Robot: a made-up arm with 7 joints. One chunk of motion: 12 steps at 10 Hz.
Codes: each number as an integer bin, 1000 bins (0 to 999) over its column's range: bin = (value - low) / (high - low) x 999, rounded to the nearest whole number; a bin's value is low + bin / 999 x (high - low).
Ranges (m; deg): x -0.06..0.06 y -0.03..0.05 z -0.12..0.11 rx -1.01..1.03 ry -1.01..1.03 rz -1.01..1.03
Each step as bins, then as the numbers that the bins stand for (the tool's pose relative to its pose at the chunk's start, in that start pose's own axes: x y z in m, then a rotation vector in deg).
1 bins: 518 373 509 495 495 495
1 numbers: 0.0022 -0.0001 -0.0028 0.00 0.00 0.00
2 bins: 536 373 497 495 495 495
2 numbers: 0.0044 -0.0001 -0.0056 0.00 0.00 0.00
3 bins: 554 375 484 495 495 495
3 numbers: 0.0065 0.0000 -0.0086 0.00 0.00 0.00
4 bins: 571 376 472 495 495 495
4 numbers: 0.0086 0.0001 -0.0113 0.00 0.00 0.00
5 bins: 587 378 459 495 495 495
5 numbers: 0.0105 0.0003 -0.0143 0.00 0.00 0.00
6 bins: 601 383 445 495 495 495
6 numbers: 0.0122 0.0007 -0.0175 0.00 0.00 0.00
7 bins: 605 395 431 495 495 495
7 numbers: 0.0127 0.0016 -0.0208 0.00 0.00 0.00
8 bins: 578 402 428 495 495 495
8 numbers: 0.0094 0.0022 -0.0215 0.00 0.00 0.00
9 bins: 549 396 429 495 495 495
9 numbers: 0.0059 0.0017 -0.0212 0.00 0.00 0.00
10 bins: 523 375 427 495 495 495
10 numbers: 0.0028 0.0000 -0.0217 0.00 0.00 0.00
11 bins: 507 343 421 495 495 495
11 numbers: 0.0009 -0.0025 -0.0231 0.00 0.00 0.00
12 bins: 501 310 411 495 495 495
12 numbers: 0.0002 -0.0052 -0.0254 0.00 0.00 0.00
